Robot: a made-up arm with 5 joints.
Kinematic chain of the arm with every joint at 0, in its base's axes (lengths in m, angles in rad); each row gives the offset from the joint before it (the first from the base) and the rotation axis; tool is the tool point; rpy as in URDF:
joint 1: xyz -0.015 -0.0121 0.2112 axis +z
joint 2: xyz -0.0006 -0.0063 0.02 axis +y
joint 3: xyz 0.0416 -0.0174 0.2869 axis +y
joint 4: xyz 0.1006 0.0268 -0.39 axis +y
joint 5: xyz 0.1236 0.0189 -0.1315 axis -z
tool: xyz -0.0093 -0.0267 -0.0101 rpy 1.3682 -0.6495 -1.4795
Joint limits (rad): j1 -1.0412..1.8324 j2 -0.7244..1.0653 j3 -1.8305..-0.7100 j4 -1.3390..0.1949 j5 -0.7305..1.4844
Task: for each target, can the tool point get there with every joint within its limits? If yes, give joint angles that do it. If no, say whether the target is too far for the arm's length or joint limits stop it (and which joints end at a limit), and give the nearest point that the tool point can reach.
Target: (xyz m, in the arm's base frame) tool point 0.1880 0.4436 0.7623
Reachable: yes | joints 1.1151 -0.1760 -1.4596 -0.0855 1.1041
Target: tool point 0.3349 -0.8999 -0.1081
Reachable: no: too far | nearest point 0.3679 -0.6744 0.0088 | short by 0.256 m
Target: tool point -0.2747 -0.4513 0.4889
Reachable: no: joint limits stop it (at a limit: joint 1, joint 3, joint 4) | nearest point 0.1539 -0.3131 0.5898 | short by 0.462 m
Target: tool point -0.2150 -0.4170 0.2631
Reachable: no: joint limits stop it (at a limit: joint 1, joint 3, joint 4) | nearest point 0.2289 -0.4411 0.2945 | short by 0.446 m
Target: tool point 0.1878 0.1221 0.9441
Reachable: yes | joints 0.4881 -0.4435 -1.6008 -0.3459 1.2859
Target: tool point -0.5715 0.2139 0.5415
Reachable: no: joint limits stop it (at a limit: joint 1, joint 3, joint 4, joint 5) | nearest point -0.1408 0.3459 0.5553 | short by 0.451 m
